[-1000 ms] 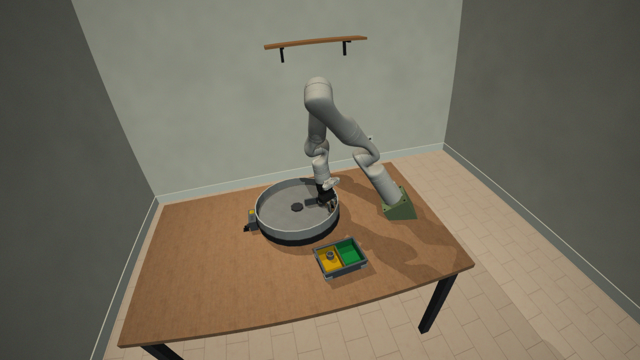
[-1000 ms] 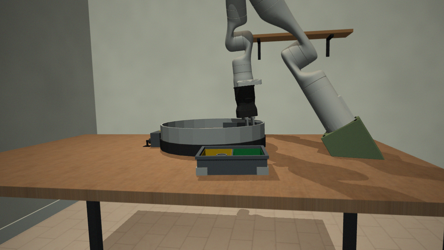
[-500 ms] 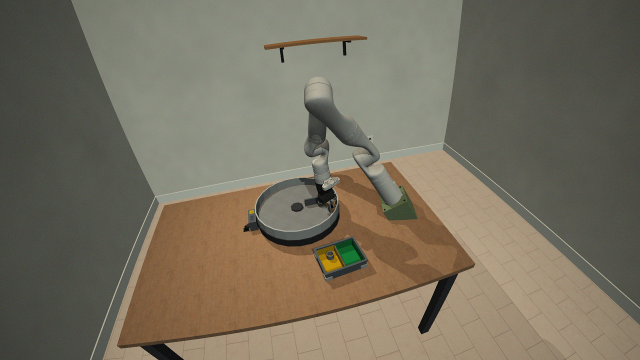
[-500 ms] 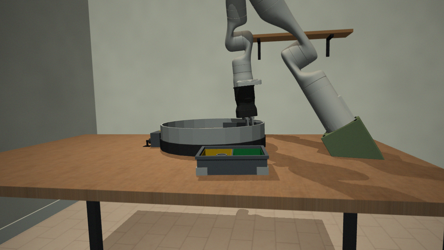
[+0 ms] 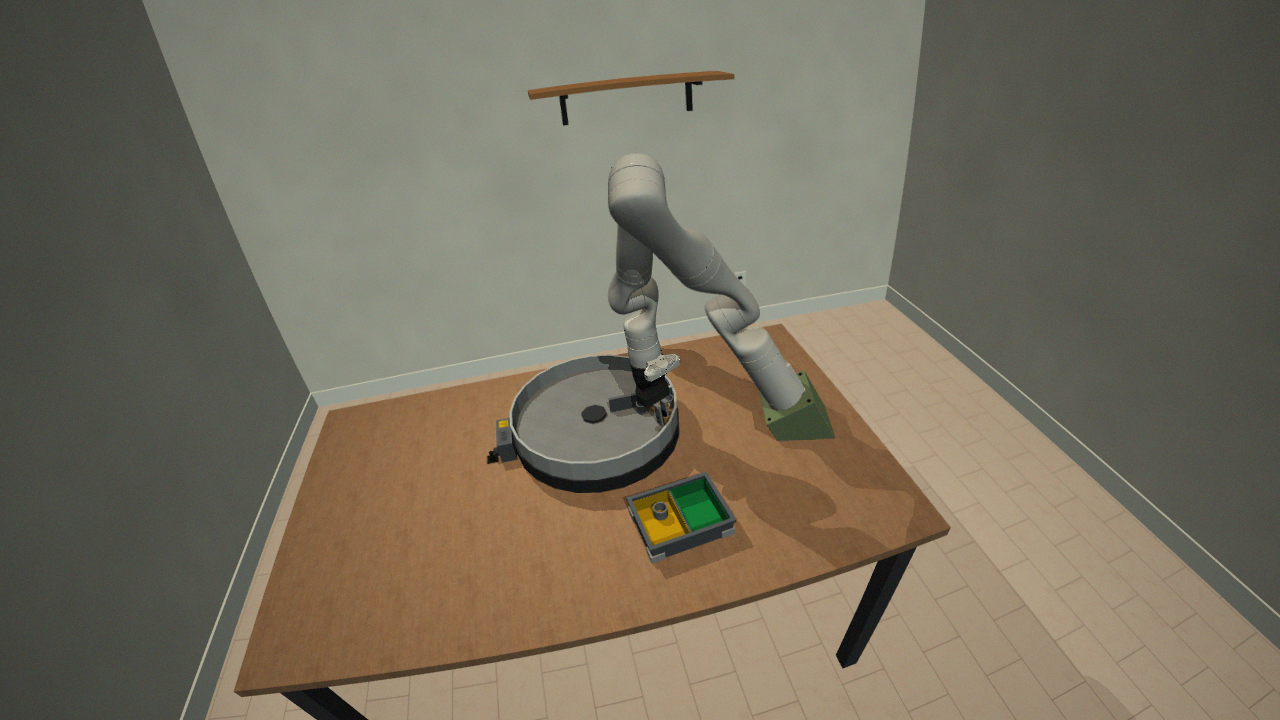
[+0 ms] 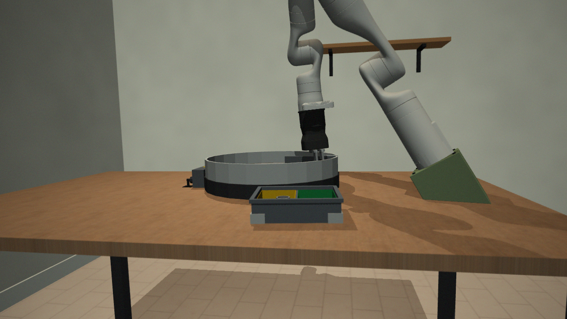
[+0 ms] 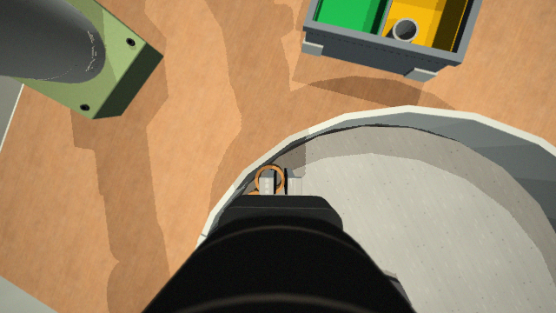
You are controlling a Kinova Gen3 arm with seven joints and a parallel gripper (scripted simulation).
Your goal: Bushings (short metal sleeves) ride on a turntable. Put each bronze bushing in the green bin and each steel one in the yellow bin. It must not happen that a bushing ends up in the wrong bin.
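The bin lies 260 mm to the left of my hand, 70 mm ahead of it and 50 mm below it. From my hand the other things lie so: grey turntable: 140 mm ahead, 110 mm to the right, 20 mm below.
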